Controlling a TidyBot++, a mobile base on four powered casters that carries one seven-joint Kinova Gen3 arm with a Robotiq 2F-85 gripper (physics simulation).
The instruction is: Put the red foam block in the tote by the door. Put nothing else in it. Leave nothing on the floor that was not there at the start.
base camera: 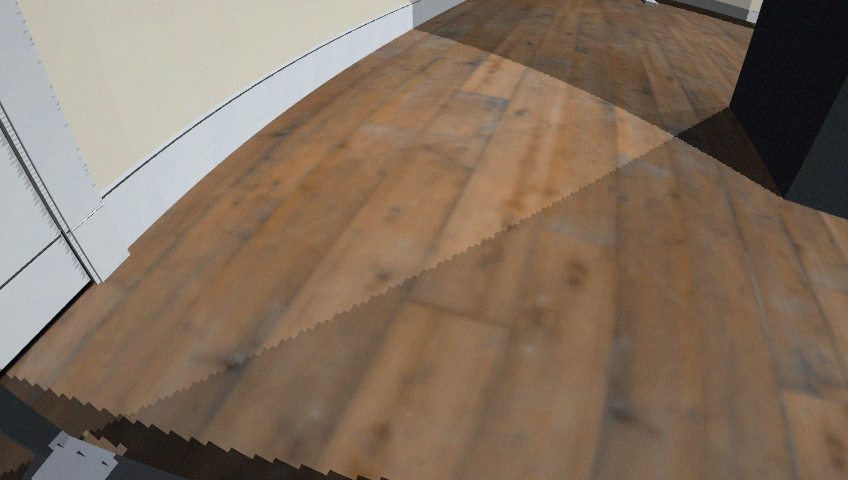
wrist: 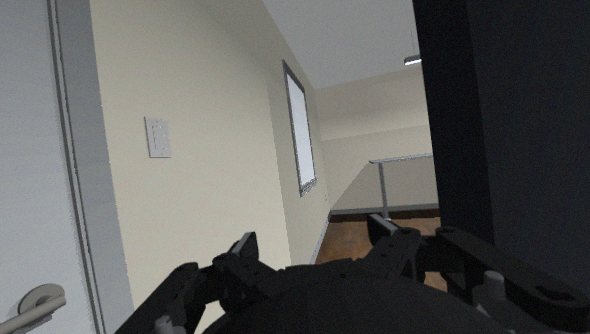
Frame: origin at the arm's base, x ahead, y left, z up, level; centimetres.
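Seen in the pictures: gripper, fingertip midpoint: (wrist: 312,235).
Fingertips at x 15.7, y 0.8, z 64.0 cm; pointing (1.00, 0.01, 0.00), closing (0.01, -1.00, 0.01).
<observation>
Offsets run from my fingertips to a thing's top centre. "spot": to the spot under its first point. Level surfaces: height alone.
My gripper (wrist: 312,235) is open, with its two fingers wide apart and nothing between them; it is raised, with wall and distant floor behind it in the wrist view. The red foam block does not show in the base camera view or the wrist view. The tote does not show in either view. The white door (base camera: 35,309) (wrist: 30,150) stands at the left, and its lever handle {spot: dx +11.4, dy +41.1, dz -11.2 cm} (wrist: 42,311) shows at the lower left of the wrist view.
A tall dark upright body (base camera: 785,71) (wrist: 530,115) stands at the right. A white baseboard (base camera: 249,142) runs along the left wall. A light switch {dx +41.5, dy +40.0, dz +24.0 cm} (wrist: 158,137) and a window (wrist: 301,130) are on that wall. A table (wrist: 383,190) stands far off. Shadows cross the wooden floor {dz -103.7 cm} (base camera: 446,178).
</observation>
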